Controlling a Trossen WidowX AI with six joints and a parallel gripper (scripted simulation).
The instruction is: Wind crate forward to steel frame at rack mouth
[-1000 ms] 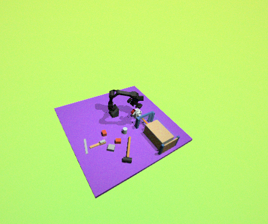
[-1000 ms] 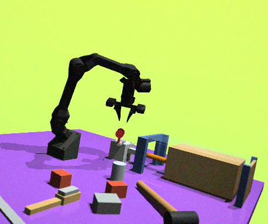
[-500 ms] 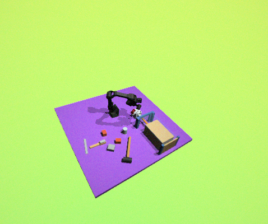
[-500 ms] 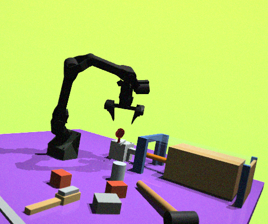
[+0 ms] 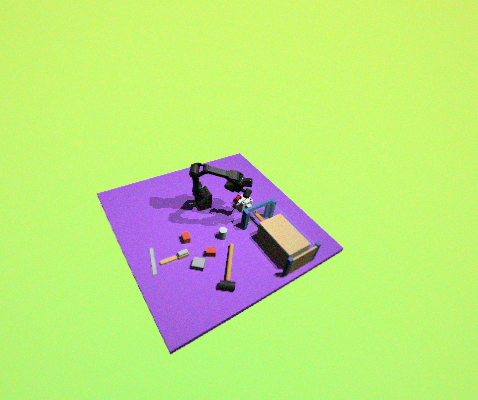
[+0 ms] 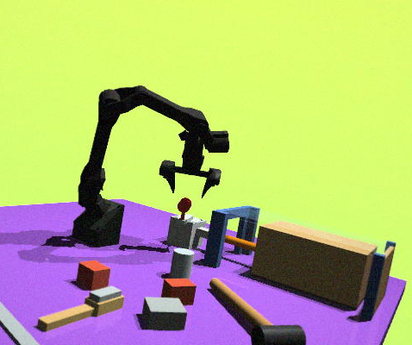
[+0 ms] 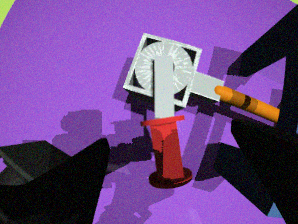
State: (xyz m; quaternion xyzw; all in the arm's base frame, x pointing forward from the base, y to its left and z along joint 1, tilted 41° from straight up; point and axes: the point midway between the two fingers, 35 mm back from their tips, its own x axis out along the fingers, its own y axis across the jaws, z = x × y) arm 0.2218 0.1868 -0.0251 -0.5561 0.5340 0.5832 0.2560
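The red knob is 2 cm to the right of my gripper tip and 4 cm below it. Round my gripper tip: grey winch (4 cm behind, 7 cm to the left, 15 cm below); then grey block (27 cm ahead, 46 cm to the right, 16 cm below); then winch handle (1 cm behind, 2 cm to the left, 8 cm below).
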